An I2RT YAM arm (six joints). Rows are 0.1 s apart.
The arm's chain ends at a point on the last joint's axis. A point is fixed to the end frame.
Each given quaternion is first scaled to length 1.
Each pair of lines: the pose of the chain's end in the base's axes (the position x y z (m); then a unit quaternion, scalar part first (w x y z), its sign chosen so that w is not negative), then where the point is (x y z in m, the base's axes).
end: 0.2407 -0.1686 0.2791 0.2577 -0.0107 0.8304 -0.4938
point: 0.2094 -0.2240 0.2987
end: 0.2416 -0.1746 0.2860 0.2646 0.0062 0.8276 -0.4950
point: 0.2086 -0.2294 0.3045
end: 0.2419 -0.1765 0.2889 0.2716 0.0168 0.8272 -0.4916
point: 0.2080 -0.2312 0.3060
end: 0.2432 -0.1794 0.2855 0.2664 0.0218 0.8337 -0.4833
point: 0.2089 -0.2342 0.3016
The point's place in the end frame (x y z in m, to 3 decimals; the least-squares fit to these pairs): 0.034 -0.052 0.024
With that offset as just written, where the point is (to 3 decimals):
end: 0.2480 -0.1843 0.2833 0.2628 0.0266 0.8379 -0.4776
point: 0.213 -0.239 0.299
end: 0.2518 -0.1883 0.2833 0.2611 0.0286 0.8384 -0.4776
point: 0.217 -0.243 0.299
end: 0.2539 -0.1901 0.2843 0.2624 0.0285 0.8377 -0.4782
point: 0.219 -0.245 0.300
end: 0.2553 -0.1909 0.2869 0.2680 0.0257 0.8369 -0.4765
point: 0.221 -0.246 0.302
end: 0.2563 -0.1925 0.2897 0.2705 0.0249 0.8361 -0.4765
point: 0.222 -0.248 0.305
